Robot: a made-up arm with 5 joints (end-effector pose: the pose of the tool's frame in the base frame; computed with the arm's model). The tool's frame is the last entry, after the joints. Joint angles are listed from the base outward.
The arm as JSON. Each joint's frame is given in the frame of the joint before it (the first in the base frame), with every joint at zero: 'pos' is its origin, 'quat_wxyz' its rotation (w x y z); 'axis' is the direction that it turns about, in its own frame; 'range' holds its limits. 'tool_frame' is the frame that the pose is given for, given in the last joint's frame.
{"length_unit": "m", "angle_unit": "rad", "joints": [
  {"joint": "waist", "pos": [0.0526, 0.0, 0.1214], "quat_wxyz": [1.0, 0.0, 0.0, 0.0], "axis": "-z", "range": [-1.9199, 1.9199]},
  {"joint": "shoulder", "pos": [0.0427, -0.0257, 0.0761], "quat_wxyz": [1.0, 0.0, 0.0, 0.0], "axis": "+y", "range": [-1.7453, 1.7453]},
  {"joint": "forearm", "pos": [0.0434, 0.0, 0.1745], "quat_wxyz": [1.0, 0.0, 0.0, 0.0], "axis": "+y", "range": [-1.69, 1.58]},
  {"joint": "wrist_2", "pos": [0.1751, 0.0, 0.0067], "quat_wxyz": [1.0, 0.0, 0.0, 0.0], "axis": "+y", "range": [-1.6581, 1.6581]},
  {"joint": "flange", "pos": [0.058, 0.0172, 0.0], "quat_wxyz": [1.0, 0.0, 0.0, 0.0], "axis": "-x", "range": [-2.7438, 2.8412]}
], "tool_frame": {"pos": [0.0, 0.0, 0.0], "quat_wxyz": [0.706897, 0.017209, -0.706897, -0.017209]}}
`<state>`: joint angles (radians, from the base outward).
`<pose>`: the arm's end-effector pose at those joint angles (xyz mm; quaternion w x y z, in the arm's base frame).
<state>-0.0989 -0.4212 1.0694 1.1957 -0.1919</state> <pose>191.7 5.3 218.3 0.9882 -0.0230 0.1342 -0.0701</pose>
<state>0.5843 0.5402 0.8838 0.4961 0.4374</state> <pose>199.8 -107.5 98.1 0.9801 0.0812 0.1536 -0.0961</pose>
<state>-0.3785 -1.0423 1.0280 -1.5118 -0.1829</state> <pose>140.7 25.9 390.1 0.0223 0.3003 -0.9536 0.0016</pose>
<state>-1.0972 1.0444 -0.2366 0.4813 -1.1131</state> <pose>223.2 314.1 70.0 0.9896 0.1269 -0.0600 -0.0320</pose>
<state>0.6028 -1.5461 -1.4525 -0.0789 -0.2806</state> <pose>-251.1 198.7 267.2 0.6111 0.0994 0.7226 -0.3074</pose>
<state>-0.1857 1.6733 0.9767 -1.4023 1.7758</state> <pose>131.9 6.2 -7.1 0.5690 -0.1121 -0.1154 0.8065</pose>
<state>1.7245 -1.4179 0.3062 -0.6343 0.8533</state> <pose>53.6 62.3 484.0 0.0784 0.9498 0.3003 -0.0388</pose>
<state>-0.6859 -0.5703 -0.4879 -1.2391 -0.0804</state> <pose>78.5 10.2 567.1 0.3416 -0.3704 0.8582 0.0977</pose>
